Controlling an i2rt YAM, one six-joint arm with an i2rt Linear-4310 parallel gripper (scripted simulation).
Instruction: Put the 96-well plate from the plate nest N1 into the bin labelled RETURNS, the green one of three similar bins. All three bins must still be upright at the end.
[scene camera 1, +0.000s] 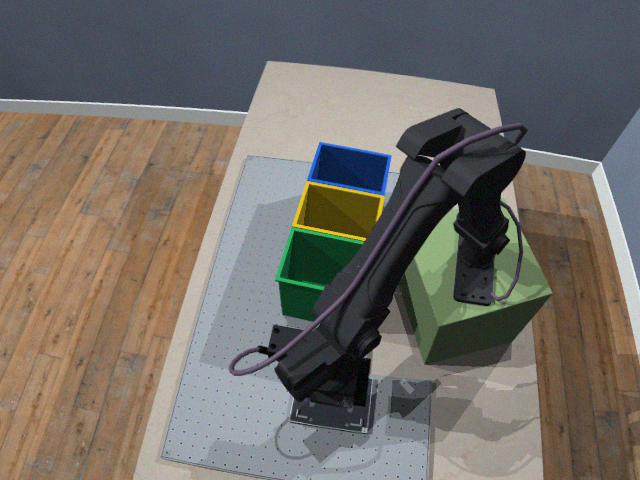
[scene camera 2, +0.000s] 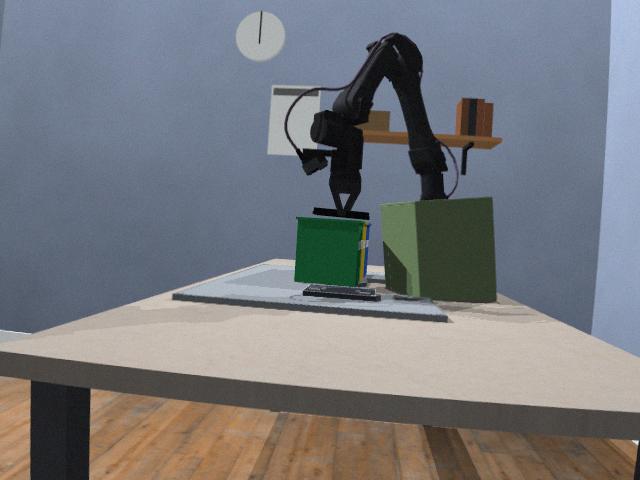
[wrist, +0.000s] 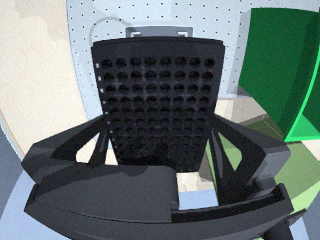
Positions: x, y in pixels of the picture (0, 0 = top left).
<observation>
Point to my gripper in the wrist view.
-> At 158, 118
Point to a yellow bin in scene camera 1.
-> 337, 211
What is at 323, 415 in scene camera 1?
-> A plate nest.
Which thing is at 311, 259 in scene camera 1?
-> A green bin.
</observation>
